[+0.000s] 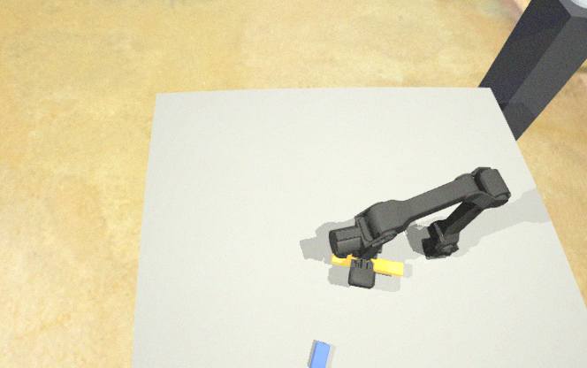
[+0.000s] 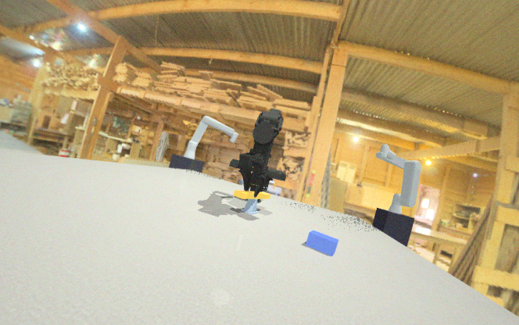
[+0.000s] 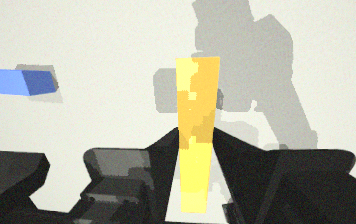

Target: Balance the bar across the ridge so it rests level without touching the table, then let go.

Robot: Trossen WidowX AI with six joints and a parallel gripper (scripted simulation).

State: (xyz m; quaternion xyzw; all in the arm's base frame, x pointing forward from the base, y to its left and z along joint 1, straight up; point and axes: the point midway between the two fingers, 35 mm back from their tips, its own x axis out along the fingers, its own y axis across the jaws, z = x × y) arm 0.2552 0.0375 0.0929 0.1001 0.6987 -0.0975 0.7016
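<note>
Now: gripper tip 30 mm past the bar and 10 mm to the right of it. From my gripper tip the other things lie so: blue block (130 mm ahead, 230 mm to the left, 40 mm below).
</note>
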